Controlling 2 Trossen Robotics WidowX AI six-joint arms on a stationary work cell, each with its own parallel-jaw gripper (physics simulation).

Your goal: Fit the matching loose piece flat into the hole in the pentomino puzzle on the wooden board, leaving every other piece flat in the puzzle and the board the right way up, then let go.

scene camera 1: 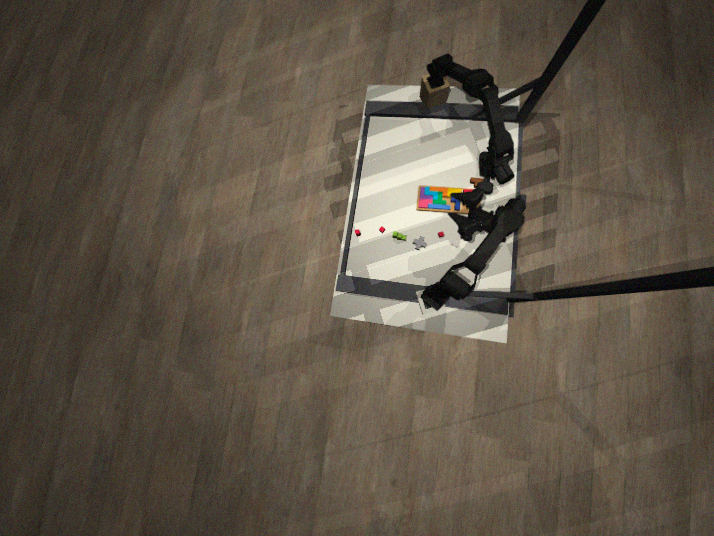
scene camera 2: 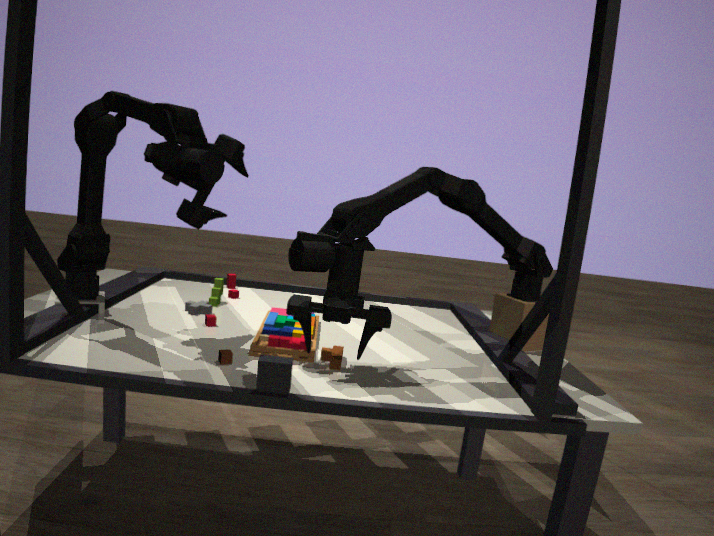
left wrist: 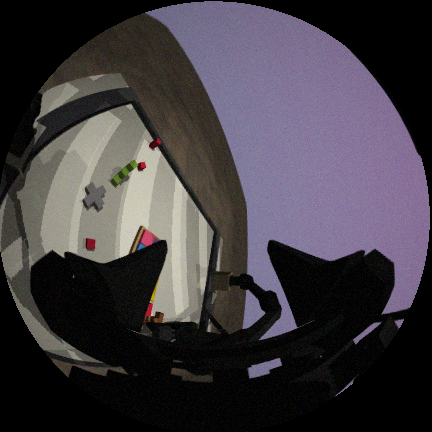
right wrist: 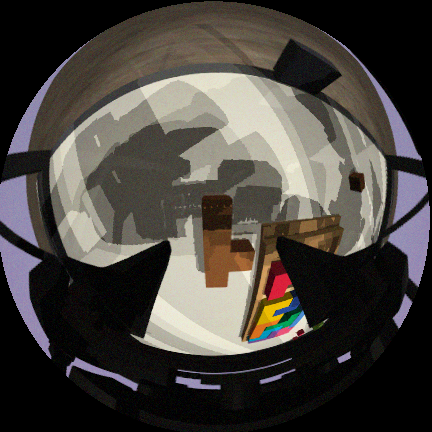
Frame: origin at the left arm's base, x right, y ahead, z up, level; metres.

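Seen in the pictures: left gripper, fingertip midpoint: [scene camera 1: 449,203] [scene camera 2: 236,195] [left wrist: 218,245]; right gripper, fingertip midpoint: [scene camera 1: 479,182] [scene camera 2: 333,355] [right wrist: 224,244]; left arm's base, origin of the base link: [scene camera 1: 430,299] [scene camera 2: 80,296]; right arm's base, origin of the base link: [scene camera 1: 435,81] [scene camera 2: 525,298] [left wrist: 230,280].
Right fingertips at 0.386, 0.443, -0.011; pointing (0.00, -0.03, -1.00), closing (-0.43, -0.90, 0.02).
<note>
Pixels of each thing's middle, then the offset from my right fingertips to it, as dx, dy, dz. "spot": a spot on its surface instead.
- red piece, body centre: [right wrist: 293,270] [scene camera 2: 295,343] -0.068, -0.051, +0.002
- brown piece, body centre: [right wrist: 228,245] [scene camera 2: 331,356] [left wrist: 155,322] [scene camera 1: 479,183] -0.004, -0.002, -0.003
- grey cross, surface spot: [scene camera 2: 198,307] [left wrist: 90,203] [scene camera 1: 424,242] spot: -0.328, -0.193, +0.004
- green bar, body centre: [scene camera 2: 216,292] [left wrist: 123,172] [scene camera 1: 399,236] -0.427, -0.134, +0.017
- brown cube, body centre: [right wrist: 356,181] [scene camera 2: 225,356] -0.022, -0.195, -0.003
- dark block, body centre: [scene camera 2: 274,374] +0.119, -0.151, +0.019
The wooden board [scene camera 1: 417,199] [scene camera 2: 259,334] [right wrist: 256,295] lies puzzle side up, with coloured pieces in it. A red piece [scene camera 2: 286,341] [right wrist: 278,280] sits near its front end in scene camera 2; I cannot tell whether it is fully flat. The hole is not clearly seen; a finger covers part of that end in the right wrist view. A brown piece [scene camera 1: 476,181] [scene camera 2: 328,353] [right wrist: 217,250], a bar with a side block, lies loose beside the board. My right gripper [scene camera 2: 334,354] [right wrist: 224,244] is open and empty above the brown piece. My left gripper [scene camera 2: 235,195] [left wrist: 218,245] is open and empty, high above the table.
A grey cross [scene camera 1: 419,242] [scene camera 2: 198,307] [left wrist: 94,196], a green bar [scene camera 1: 399,235] [scene camera 2: 216,291] [left wrist: 124,173] and red blocks [scene camera 1: 440,234] [left wrist: 90,244] lie apart from the board. A brown cube [scene camera 2: 225,357] [right wrist: 356,182] lies near a dark block [scene camera 2: 274,375] [right wrist: 307,67] at the table edge.
</note>
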